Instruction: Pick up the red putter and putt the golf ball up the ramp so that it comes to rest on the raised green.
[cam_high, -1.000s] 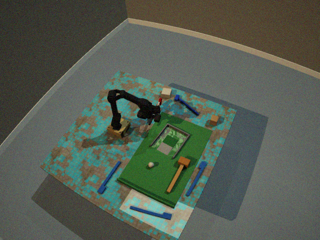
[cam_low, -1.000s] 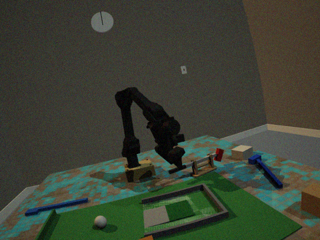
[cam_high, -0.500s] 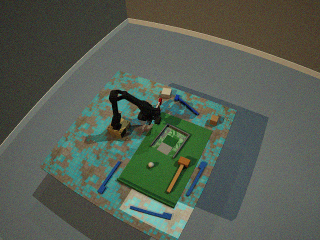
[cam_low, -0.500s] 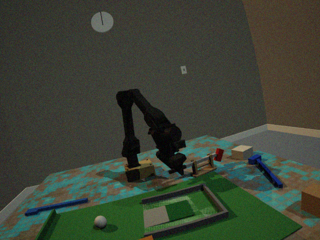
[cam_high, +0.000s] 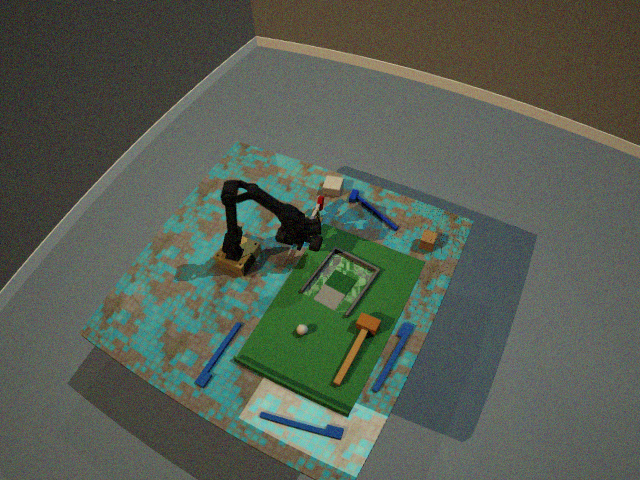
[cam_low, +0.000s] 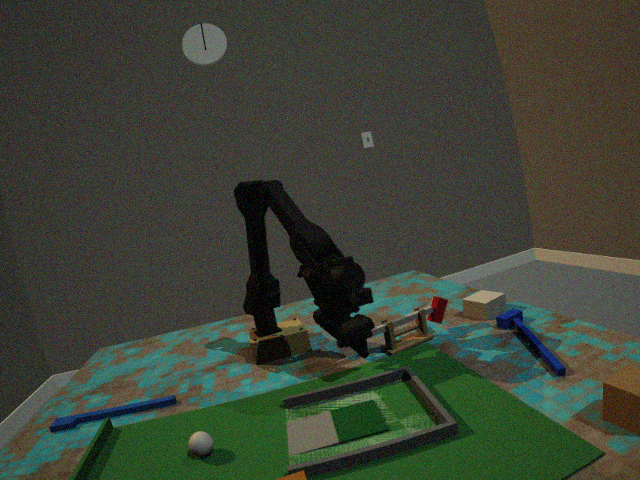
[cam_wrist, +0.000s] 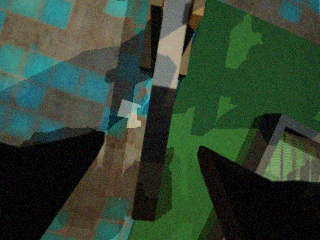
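Now: the red putter 12 cm to the left of my gripper tip and 3 cm above it. Round my gripper tip: green mat (24 cm to the right, 21 cm ahead, 3 cm below); blue hammer (29 cm to the left, 23 cm ahead, 2 cm below); cream block (37 cm to the left, 2 cm ahead, 1 cm below).
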